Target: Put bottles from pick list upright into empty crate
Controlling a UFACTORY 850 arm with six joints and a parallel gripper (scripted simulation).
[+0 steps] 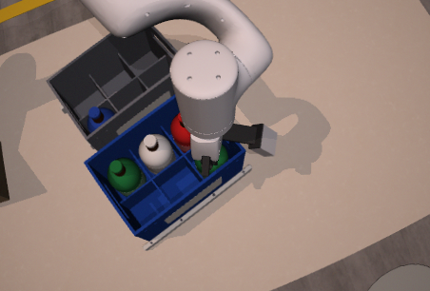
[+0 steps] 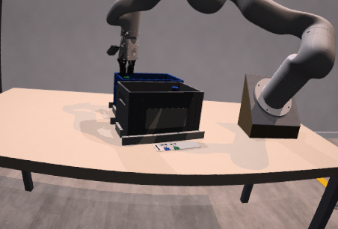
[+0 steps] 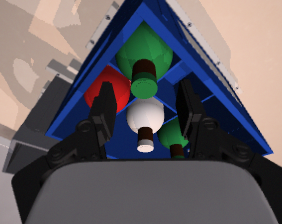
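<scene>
Right now the green-label bottle is 10 cm below my hand. Also, from my hand: white bottle (10 cm behind, 7 cm to the left, 10 cm below); blue crate (10 cm behind, 2 cm to the left, 10 cm below); red-label bottle (2 cm behind, 9 cm to the left, 10 cm below).
</scene>
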